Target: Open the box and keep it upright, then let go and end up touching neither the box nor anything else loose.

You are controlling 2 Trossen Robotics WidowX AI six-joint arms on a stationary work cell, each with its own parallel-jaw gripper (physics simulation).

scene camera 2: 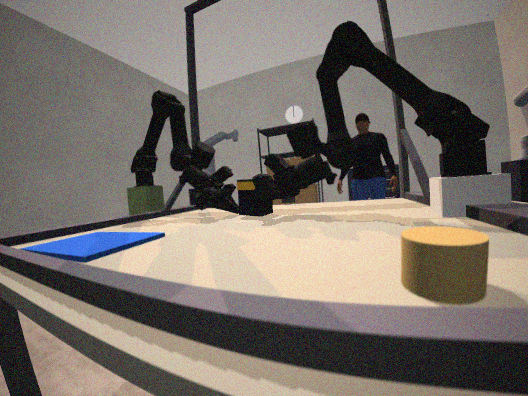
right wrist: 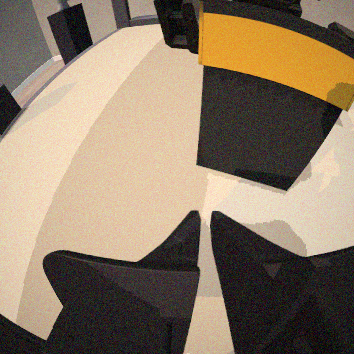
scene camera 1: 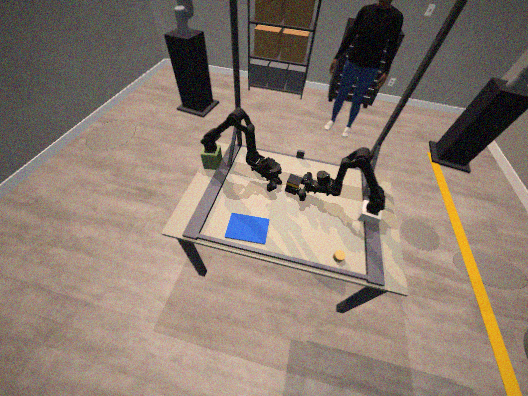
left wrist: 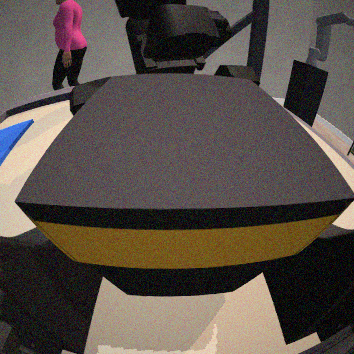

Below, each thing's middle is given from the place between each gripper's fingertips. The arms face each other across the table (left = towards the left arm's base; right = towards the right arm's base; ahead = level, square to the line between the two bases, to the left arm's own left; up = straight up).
I see the flat blue mat [scene camera 2: 84, 248] 340 mm ahead of my left hand, 130 mm to the right of it and 40 mm below it. From my left hand the other things lie so: yellow cylinder [scene camera 2: 449, 265] (320 mm ahead, 350 mm to the left, 30 mm below).
Now: right hand 360 mm short of the flat blue mat and 70 mm to the left of it. Also, from my right hand: yellow cylinder (330 mm ahead, 410 mm to the left, 10 mm above).
